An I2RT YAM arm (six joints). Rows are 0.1 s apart.
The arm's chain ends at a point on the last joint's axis. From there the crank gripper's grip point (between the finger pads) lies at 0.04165 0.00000 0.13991 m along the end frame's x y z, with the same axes.
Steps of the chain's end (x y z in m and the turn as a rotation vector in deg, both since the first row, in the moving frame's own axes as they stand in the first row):
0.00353, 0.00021, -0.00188, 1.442, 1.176, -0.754
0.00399, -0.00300, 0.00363, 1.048, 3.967, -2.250
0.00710, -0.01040, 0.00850, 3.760, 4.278, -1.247
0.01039, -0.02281, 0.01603, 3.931, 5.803, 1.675
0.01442, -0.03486, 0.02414, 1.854, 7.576, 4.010
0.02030, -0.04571, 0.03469, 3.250, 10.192, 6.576
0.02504, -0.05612, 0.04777, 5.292, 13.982, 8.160
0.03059, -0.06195, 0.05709, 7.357, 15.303, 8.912
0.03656, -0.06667, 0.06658, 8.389, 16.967, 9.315
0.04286, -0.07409, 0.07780, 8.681, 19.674, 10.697
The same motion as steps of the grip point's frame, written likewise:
0.00637, -0.00387, -0.00282, 1.442, 1.176, -0.754
0.01348, -0.00735, 0.00038, 1.048, 3.967, -2.250
0.01730, -0.02048, 0.00468, 3.760, 4.278, -1.247
0.02443, -0.03082, 0.01082, 3.931, 5.803, 1.675
0.03254, -0.03573, 0.01741, 1.854, 7.576, 4.010
0.04451, -0.04721, 0.02505, 3.250, 10.192, 6.576
0.05794, -0.06013, 0.03330, 5.292, 13.982, 8.160
0.06668, -0.06964, 0.04050, 7.357, 15.303, 8.912
0.07636, -0.07585, 0.04746, 8.389, 16.967, 9.315
0.08832, -0.08164, 0.05478, 8.681, 19.674, 10.697

